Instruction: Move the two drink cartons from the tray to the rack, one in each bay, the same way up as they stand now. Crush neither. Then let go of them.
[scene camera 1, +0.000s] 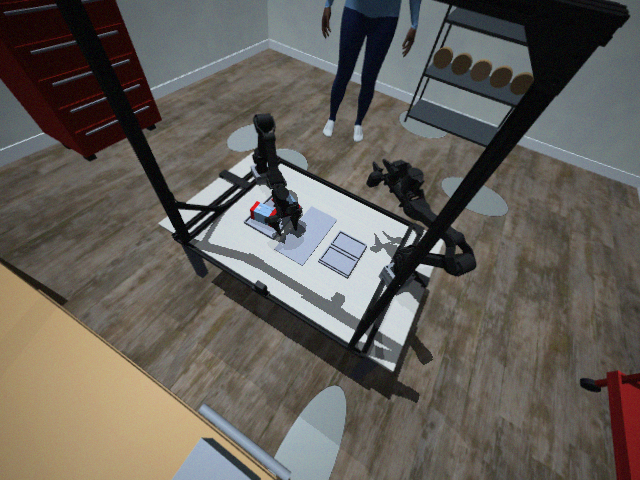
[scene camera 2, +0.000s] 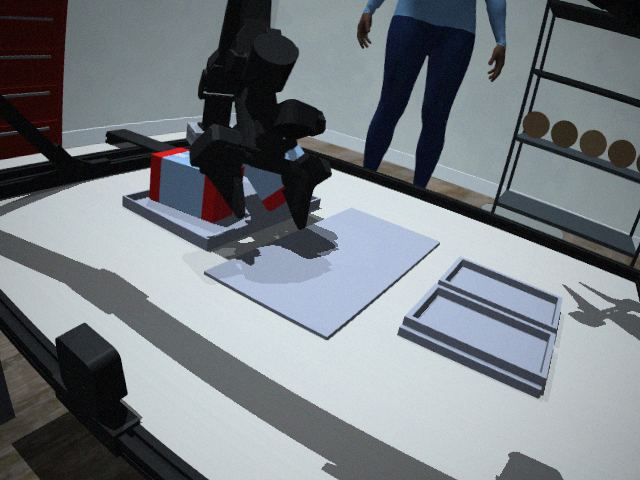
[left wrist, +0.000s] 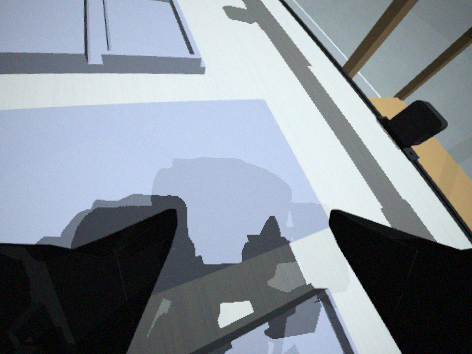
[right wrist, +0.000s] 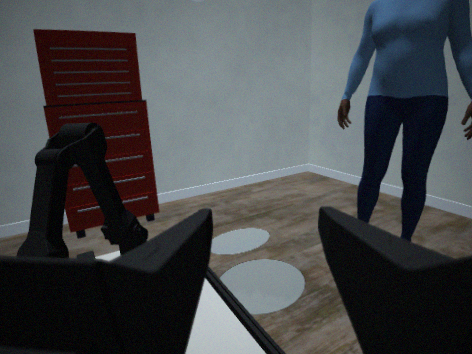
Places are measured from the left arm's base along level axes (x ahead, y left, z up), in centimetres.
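Pixels of known places: left gripper, between the fingertips: (scene camera 1: 288, 233) (scene camera 2: 273, 223) (left wrist: 253, 216); right gripper, between the fingertips: (scene camera 1: 378, 160) (right wrist: 265, 218); left arm's base, origin of its link: (scene camera 1: 261, 169).
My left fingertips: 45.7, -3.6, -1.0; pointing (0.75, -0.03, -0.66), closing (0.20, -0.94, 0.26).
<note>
Ahead of a thing's pixels: the offset from my left fingertips to its top centre, as dx, dy, dz. "spot": to the spot under its first point. Level surfaces: height alone.
A blue carton with red ends {-15.7, -6.2, +2.8} (scene camera 1: 264, 210) (scene camera 2: 180, 186) sits level in the grey tray {-16.6, -1.0, -3.0} (scene camera 1: 258, 227) (scene camera 2: 165, 223) (left wrist: 336, 312). The second carton {spot: -13.7, +3.6, +0.3} (scene camera 2: 264, 182) is behind my left gripper in scene camera 2, mostly hidden; its visible edges slant, so it looks tilted. My left gripper (scene camera 1: 288, 234) (scene camera 2: 270, 220) (left wrist: 253, 216) is wide open and empty, fingers pointing down near the tray's edge beside the mat. The two-bay rack {+18.1, +20.9, -2.6} (scene camera 1: 334, 267) (scene camera 2: 470, 356) (left wrist: 150, 64) has both bays empty. My right gripper (scene camera 1: 373, 172) (right wrist: 265, 218) is open and empty, raised away from the cartons.
A flat grey-blue mat {dz -4.2} (scene camera 1: 315, 227) (scene camera 2: 361, 268) (left wrist: 100, 150) lies between tray and rack. Black frame posts rise at the table's sides. A small black box {spot: +22.8, -21.1, +0.6} (scene camera 2: 93, 366) (left wrist: 419, 122) is fixed at the table's edge. A person (scene camera 2: 423, 93) (right wrist: 407, 125) stands behind the table.
</note>
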